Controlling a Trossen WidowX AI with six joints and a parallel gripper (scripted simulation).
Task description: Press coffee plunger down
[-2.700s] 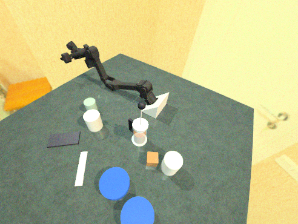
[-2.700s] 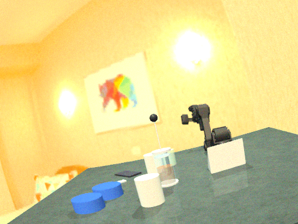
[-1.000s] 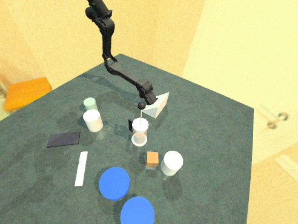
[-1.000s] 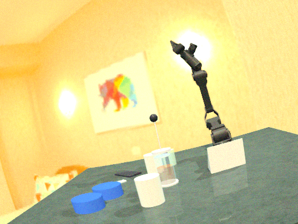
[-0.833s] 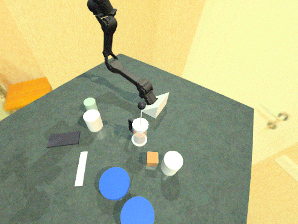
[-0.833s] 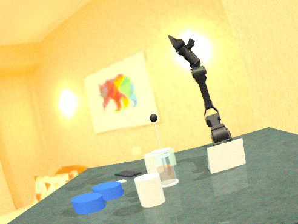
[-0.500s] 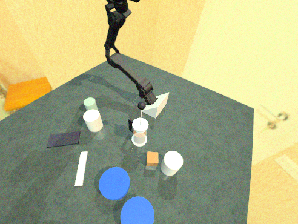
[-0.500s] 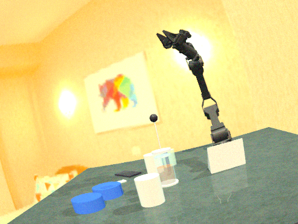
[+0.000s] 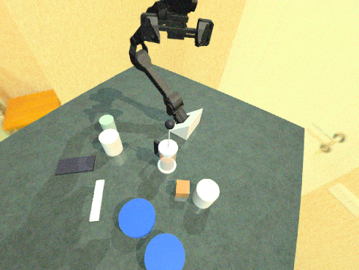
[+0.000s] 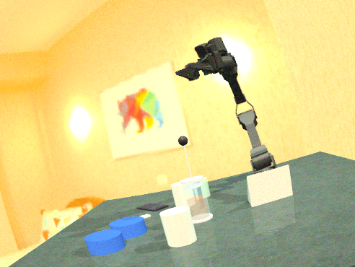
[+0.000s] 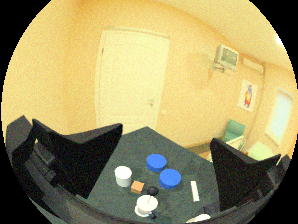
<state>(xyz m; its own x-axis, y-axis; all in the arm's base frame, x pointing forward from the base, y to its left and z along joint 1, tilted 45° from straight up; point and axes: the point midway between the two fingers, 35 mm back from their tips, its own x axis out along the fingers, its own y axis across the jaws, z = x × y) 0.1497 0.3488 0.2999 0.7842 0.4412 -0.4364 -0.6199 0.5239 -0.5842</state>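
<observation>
The coffee press is 35 cm below my gripper tip and 5 cm ahead of it. From my gripper tip the other things lie so: mint cylinder 45 cm below, 33 cm to the right, 6 cm ahead; then white bar 48 cm below, 32 cm ahead, 10 cm to the right; then orange cube 46 cm below, 14 cm to the left, 11 cm ahead.
</observation>
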